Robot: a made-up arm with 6 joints. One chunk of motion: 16 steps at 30 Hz.
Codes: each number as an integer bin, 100 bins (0 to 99) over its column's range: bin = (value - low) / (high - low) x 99, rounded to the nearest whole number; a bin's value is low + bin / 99 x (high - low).
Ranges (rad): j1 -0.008..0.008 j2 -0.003..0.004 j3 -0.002..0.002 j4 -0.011..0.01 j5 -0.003..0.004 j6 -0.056..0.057
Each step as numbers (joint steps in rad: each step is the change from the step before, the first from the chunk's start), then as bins.
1 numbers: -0.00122 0.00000 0.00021 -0.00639 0.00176 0.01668
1 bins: 42 42 55 22 67 64
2 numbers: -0.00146 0.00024 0.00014 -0.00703 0.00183 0.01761
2 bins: 40 46 53 19 68 64
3 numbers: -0.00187 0.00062 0.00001 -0.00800 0.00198 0.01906
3 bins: 38 51 50 14 70 66
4 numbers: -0.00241 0.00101 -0.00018 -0.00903 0.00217 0.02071
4 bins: 35 57 45 9 73 67
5 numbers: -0.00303 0.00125 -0.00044 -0.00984 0.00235 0.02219
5 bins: 31 60 39 5 76 69
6 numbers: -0.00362 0.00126 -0.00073 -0.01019 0.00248 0.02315
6 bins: 27 60 31 4 78 69
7 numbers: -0.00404 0.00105 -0.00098 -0.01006 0.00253 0.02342
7 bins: 25 57 25 4 78 70
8 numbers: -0.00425 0.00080 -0.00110 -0.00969 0.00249 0.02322
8 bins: 23 54 22 6 78 69
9 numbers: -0.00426 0.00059 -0.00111 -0.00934 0.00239 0.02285
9 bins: 23 51 22 8 76 69
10 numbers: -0.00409 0.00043 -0.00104 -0.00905 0.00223 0.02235
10 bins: 24 49 24 9 74 69
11 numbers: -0.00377 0.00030 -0.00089 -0.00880 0.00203 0.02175
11 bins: 26 47 27 10 71 68
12 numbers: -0.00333 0.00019 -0.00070 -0.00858 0.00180 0.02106
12 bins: 29 45 32 11 68 68
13 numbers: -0.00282 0.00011 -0.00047 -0.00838 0.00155 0.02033
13 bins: 32 44 38 12 64 67
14 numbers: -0.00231 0.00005 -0.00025 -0.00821 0.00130 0.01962
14 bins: 35 43 43 13 61 66
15 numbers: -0.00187 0.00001 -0.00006 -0.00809 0.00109 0.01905
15 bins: 38 43 48 14 58 66
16 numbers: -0.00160 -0.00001 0.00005 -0.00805 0.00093 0.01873
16 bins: 40 42 51 14 56 65
